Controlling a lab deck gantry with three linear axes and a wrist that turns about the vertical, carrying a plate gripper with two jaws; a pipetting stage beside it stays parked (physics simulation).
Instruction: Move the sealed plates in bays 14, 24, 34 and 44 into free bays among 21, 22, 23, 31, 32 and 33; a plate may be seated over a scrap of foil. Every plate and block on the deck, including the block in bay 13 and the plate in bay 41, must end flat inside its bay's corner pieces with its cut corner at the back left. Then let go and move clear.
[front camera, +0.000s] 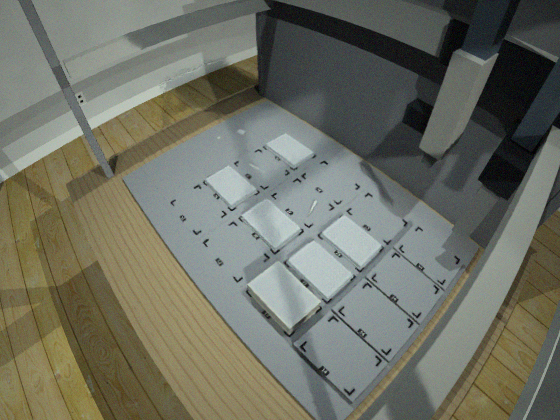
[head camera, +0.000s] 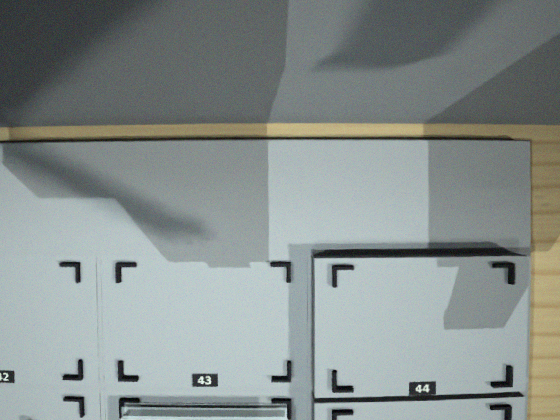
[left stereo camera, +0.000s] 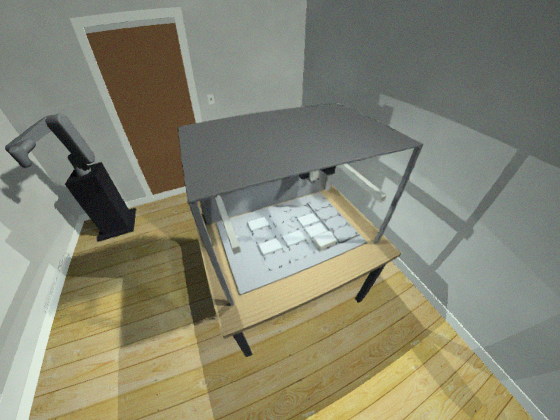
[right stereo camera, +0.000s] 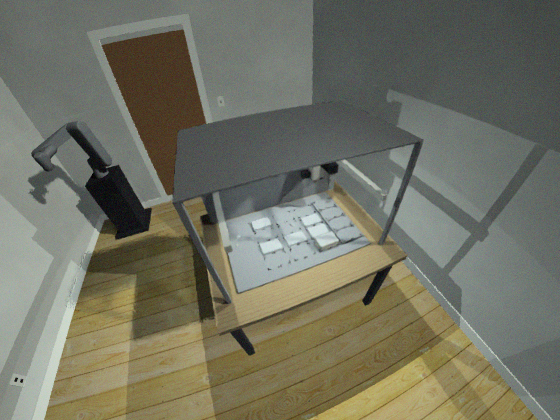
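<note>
Sealed white plates lie in bay 21, bay 22, bay 23 and bay 33: plate 21, plate 22, plate 23 and plate 33. They look flat within their corner pieces. Another plate lies in bay 41. The thicker cream block sits in bay 13. Bays 14, 24, 34 and 44 hold no plate. Cut corners are too small to tell. The dark gripper body hangs at the back right, off the plates; its jaws are hidden.
The parked cream pipetting stage hangs behind the deck. Thin white scraps lie in bay 31 and bay 32. Small bits lie left of bay 41. Frame posts and a pale side rail flank the deck.
</note>
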